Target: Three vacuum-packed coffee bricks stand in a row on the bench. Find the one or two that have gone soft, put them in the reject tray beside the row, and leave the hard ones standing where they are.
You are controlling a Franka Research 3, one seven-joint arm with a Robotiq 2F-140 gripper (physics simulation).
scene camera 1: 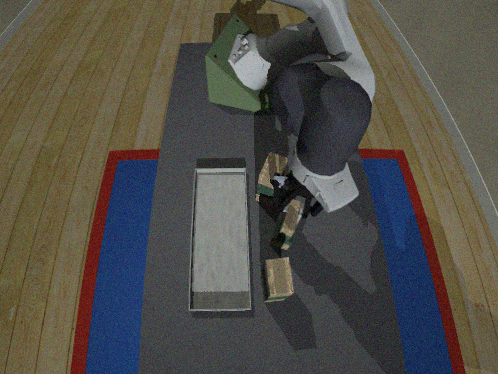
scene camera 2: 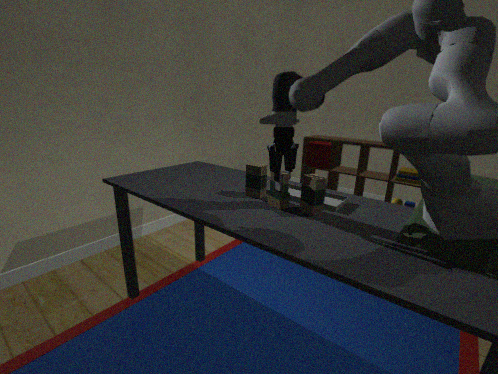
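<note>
Three tan and green coffee bricks stand in a row. My gripper is shut on the middle brick, which looks pinched narrow at its top and wider at its foot in the scene camera 2 view. The brick nearest the robot base stands upright, partly behind the gripper in the scene camera 1 view. The far-end brick stands upright, apart from the gripper. The long pale reject tray lies beside the row and holds no brick.
The dark grey bench carries the row and the tray. A green angled block stands near the robot base. A brown shelf unit stands behind the bench. A blue mat with a red border lies under the bench.
</note>
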